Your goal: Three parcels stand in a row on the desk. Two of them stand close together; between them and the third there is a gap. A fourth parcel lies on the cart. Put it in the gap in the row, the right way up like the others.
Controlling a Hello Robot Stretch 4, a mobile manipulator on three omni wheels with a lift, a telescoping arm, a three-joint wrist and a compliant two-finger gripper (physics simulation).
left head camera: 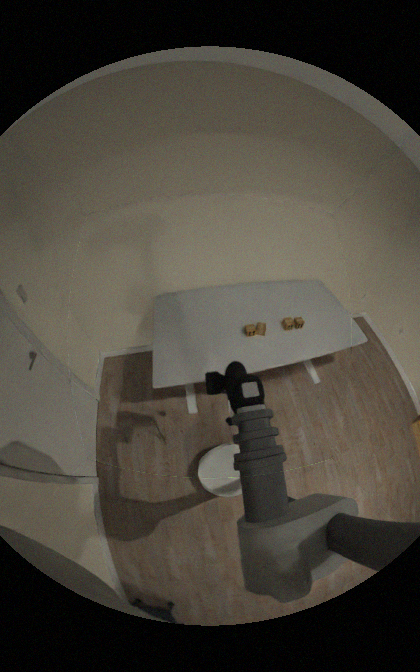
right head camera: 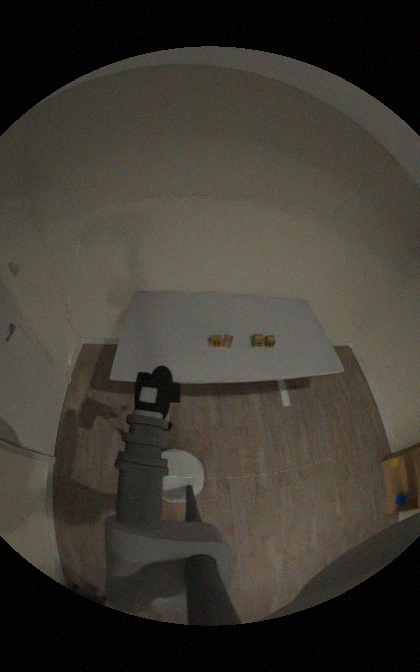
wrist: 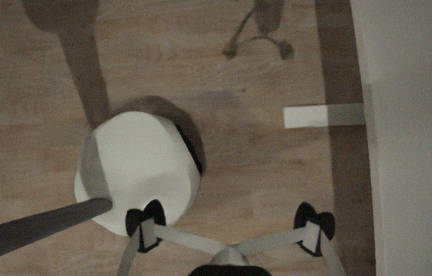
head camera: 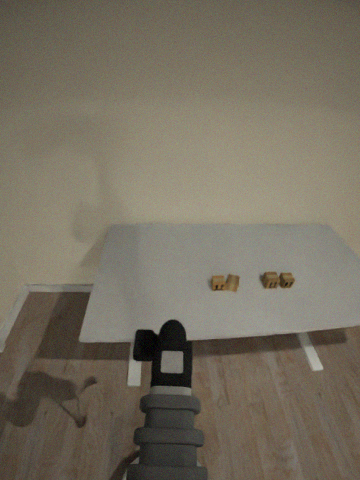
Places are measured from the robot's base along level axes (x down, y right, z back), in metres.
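Pixels of known places: gripper, fingertip midpoint: [wrist: 229, 219]; robot's base, link origin: [wrist: 148, 172].
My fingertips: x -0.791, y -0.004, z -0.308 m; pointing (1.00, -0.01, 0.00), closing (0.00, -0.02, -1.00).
Observation:
Ahead of a thing's pixels: the offset from my fingertips to its top centre. Level surfaces: height alone.
Four small tan parcels stand or lie on the pale desk @[dx +0.099 m] [head camera: 165, 280] [left head camera: 200, 345] [right head camera: 165, 350]. The leftmost parcel @[dx +0.049, dy +0.207, dz -0.459 m] [head camera: 218, 283] [left head camera: 250, 330] [right head camera: 215, 341] shows dark marks on its front. Close at its right, a parcel @[dx +0.045, dy +0.274, dz -0.461 m] [head camera: 232, 283] [left head camera: 261, 328] [right head camera: 228, 341] looks skewed, with no dark marks visible; whether they touch is unclear. After a gap come two close parcels with dark marks, one @[dx +0.041, dy +0.469, dz -0.484 m] [head camera: 270, 280] [left head camera: 288, 324] [right head camera: 257, 340] left of the other @[dx +0.045, dy +0.551, dz -0.487 m] [head camera: 286, 280] [left head camera: 299, 323] [right head camera: 270, 341]. My gripper [wrist: 229, 219] is open and empty, pointing down before the desk's front edge. The cart does not show.
My round white base [left head camera: 218, 470] [right head camera: 187, 475] [wrist: 145, 165] stands on the wooden floor. The desk's front edge runs along the right of the wrist view. A wooden shelf unit [right head camera: 391, 485] with blue and yellow things is at the far right. A wall stands behind the desk.

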